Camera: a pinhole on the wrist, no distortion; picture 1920 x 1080 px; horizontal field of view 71.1 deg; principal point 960.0 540.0 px. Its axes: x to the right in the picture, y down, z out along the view. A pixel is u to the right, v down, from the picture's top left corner.
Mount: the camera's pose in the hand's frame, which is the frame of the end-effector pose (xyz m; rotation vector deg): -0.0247 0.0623 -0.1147 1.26 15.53 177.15
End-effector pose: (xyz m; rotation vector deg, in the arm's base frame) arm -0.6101 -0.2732 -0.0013 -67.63 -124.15 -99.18
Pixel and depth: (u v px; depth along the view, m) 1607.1 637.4 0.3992
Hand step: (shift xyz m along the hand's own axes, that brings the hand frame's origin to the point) -0.2109 0.1106 0.2855
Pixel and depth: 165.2 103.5 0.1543
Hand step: 0.0710 0.1349 0.0275
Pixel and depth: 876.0 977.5 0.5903
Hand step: 0.0155 -0.0258 0.4996
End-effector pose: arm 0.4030 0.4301 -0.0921 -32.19 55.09 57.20
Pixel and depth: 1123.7 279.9 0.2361
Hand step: -0.0477 0.1494 0.1101
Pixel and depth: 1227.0 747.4 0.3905
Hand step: -0.0976 0.0738 0.2811
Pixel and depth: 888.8 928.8 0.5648
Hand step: 0.0091 -0.0016 0.4696
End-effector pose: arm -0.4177 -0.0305 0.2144 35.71 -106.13 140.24
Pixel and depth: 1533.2 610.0 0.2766
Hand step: -0.1383 0.1007 0.1614
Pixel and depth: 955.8 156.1 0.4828
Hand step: -0.0098 0.2818 0.3366
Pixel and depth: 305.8 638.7 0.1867
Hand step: 0.0689 0.0777 0.0705
